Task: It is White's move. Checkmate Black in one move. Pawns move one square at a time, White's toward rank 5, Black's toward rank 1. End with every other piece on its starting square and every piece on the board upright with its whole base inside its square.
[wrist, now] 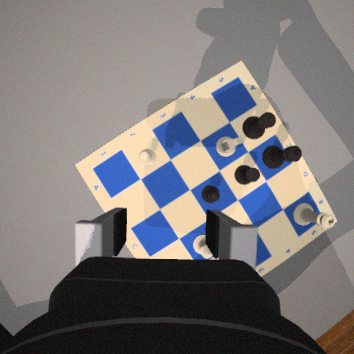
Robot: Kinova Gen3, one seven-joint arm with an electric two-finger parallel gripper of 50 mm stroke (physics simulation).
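Places are measured from the arm's base along level axes (x ahead, y left, z up), in millimetres.
Where they show: gripper, fingertip midpoint: (pixel 165 225).
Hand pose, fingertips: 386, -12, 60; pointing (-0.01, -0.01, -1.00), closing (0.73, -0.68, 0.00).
Each offset is from my fingertips to the top centre of the thing, as dx, dy, dz. "pt": to the spot under its first point. Level surfaces: height alone.
My gripper (pixel 165 225) is open and empty, above the C1 side of the blue-and-cream board @(pt -35, +85, -123) (pixel 89 166). A small white pawn @(+18, +52, -91) (pixel 146 156) stands on A2. A white piece with a squarish top @(+90, +5, -83) (pixel 226 146) stands on B4. A white piece @(+2, -58, -79) (pixel 201 244) on D2 is partly hidden by the right finger. A tall white piece with a crown-like top @(+109, -112, -59) (pixel 304 214) stands on E5. A small black pawn @(+43, -22, -91) (pixel 210 194) stands on C3. Black pieces stand on C4 @(+85, -31, -90) (pixel 244 174) and B5 @(+127, +0, -70) (pixel 254 127), and a taller black piece @(+123, -39, -59) (pixel 273 157) on C5. The gripper hides the E1 corner.
The board lies turned on a grey table top @(dz -129) (pixel 75 75), with A1 at the left and the rank 5 edge at the right. Arm shadows fall across the table and part of the board. A brown wooden floor (pixel 340 337) shows at bottom right.
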